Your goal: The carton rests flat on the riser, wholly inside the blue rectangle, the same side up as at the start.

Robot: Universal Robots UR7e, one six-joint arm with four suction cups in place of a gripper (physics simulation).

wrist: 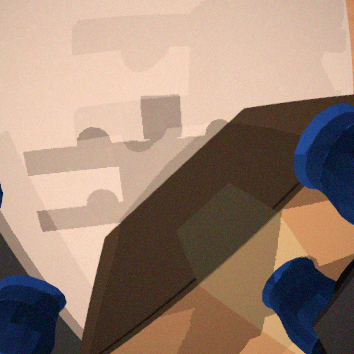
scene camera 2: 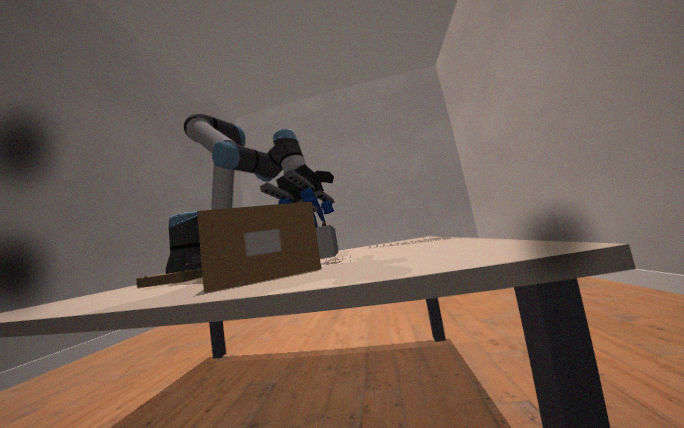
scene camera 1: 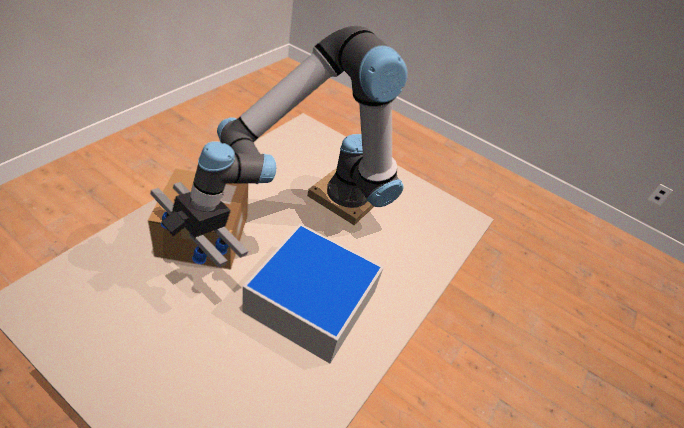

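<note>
A brown carton [scene camera 1: 170, 246] [scene camera 2: 255, 263] [wrist: 158, 228] with a grey label stands on the beige mat [scene camera 1: 425, 238], left of the riser. The riser [scene camera 1: 285, 318] [scene camera 2: 327, 242] is a grey box, and the blue rectangle [scene camera 1: 315, 278] on its top is bare. My suction gripper [scene camera 1: 198, 225] [scene camera 2: 306, 191] sits over the carton's near top edge. In the wrist view two blue cups [wrist: 326, 158] rest on the carton's top face, while the other cups hang past the edge over the mat. I take the carton as gripped by the cups on its top.
The arm's base stands on a wooden plate [scene camera 1: 340, 210] behind the riser. The mat lies on a raised top with dark legs [scene camera 2: 435, 318]. Wooden floor and grey walls lie around it.
</note>
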